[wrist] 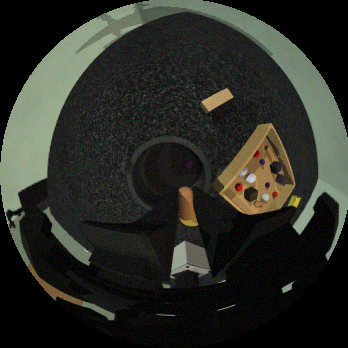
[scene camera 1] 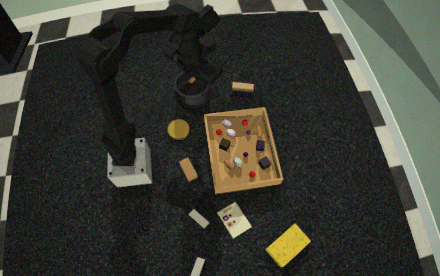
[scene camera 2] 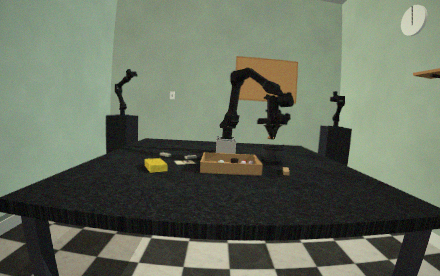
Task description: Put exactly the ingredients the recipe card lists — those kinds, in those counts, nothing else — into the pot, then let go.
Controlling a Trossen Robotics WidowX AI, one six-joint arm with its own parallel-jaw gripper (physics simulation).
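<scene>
My gripper (scene camera 1: 193, 79) (scene camera 2: 271, 136) (wrist: 184, 190) is shut on a brown-orange capsule (scene camera 1: 191, 80) (wrist: 185, 197), held above the near side of the dark pot (scene camera 1: 196, 97) (wrist: 133, 175). A small purple ball (wrist: 188, 164) shows dimly inside the pot. The wooden tray (scene camera 1: 248, 188) (scene camera 2: 231, 169) (wrist: 242, 157) holds an orange capsule (scene camera 1: 259, 131), a brown capsule (scene camera 1: 229, 164), red balls (scene camera 1: 244, 122), purple balls (scene camera 1: 245, 154), two whitish eggs (scene camera 1: 230, 132), a pale green egg (scene camera 1: 237, 162) and dark cubes (scene camera 1: 260, 145). The recipe card (scene camera 1: 240, 226) (scene camera 2: 185, 162) has small pictures, too blurred to read surely.
A tan block (scene camera 1: 243, 87) (scene camera 2: 286, 171) (wrist: 217, 100) lies beyond the pot and tray. A yellow disc (scene camera 1: 178, 129) and an orange-brown block (scene camera 1: 188, 169) lie between arm base and tray. White blocks (scene camera 1: 199, 218) and a yellow sponge (scene camera 1: 288, 245) (scene camera 2: 155, 165) lie near the card.
</scene>
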